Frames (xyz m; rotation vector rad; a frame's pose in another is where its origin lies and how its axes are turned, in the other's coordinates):
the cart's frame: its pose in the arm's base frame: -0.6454 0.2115 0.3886 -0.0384 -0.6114 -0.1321
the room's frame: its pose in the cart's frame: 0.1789 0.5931 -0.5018 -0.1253 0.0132 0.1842
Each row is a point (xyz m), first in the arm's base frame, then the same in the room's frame.
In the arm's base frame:
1: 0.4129 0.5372 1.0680
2: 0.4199 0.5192 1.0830
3: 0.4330 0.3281 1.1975
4: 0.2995 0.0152 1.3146
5: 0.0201 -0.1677 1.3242
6: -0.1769 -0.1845 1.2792
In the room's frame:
1: 0.9808 -0.3708 0.4615
2: 0.9936 -0.3911 0.4663
3: 1.0539 -0.6005 0.5143
4: 0.9850 -0.9373 0.6204
5: 0.7444 -1.1329 0.7447
6: 0.5541 -1.1506 0.8125

